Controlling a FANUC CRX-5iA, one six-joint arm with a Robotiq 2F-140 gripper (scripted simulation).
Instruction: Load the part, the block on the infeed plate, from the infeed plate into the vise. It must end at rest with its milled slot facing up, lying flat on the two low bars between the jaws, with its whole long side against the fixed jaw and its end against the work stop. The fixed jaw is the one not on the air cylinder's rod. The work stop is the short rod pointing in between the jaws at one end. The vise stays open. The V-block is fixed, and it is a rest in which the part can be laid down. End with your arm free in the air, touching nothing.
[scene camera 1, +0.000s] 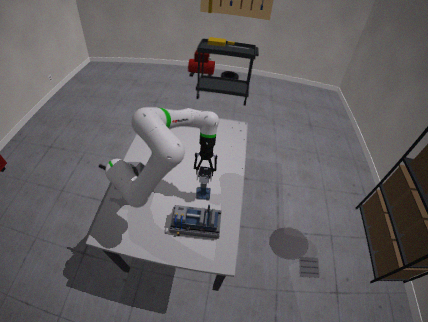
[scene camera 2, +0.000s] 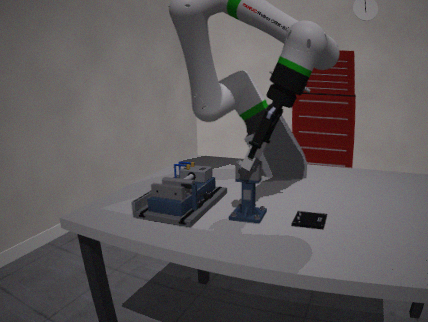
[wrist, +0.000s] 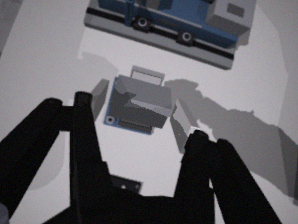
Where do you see a part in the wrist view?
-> At 134, 100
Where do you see the gripper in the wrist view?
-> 140, 101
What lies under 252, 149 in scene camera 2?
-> The gripper.
